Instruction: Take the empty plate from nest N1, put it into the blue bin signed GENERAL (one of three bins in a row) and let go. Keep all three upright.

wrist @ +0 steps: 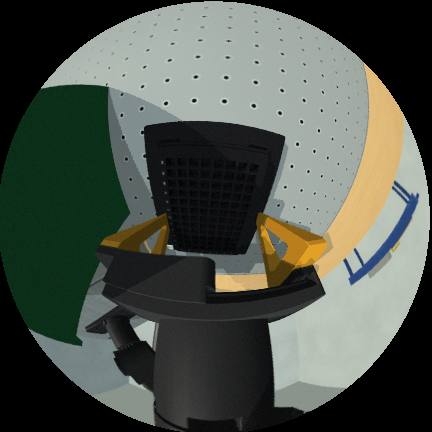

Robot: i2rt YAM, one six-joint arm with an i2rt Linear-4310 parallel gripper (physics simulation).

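My gripper is open, with its two orange fingers wide apart and nothing held between them. A black rectangular holder with a grid of square openings shows beyond the fingertips, in the middle of the view. Its near end appears between the fingers, and I cannot tell the exact gap in height. No separate plate can be made out on it, and no nest label N1 is readable. The blue bin signed GENERAL and the other two bins cannot be made out in this view.
The holder stands over a grey perforated deck. A large dark green surface lies at the left. A light wooden border runs along the right side, and a blue frame shows beyond it. Dark equipment shows at the lower left.
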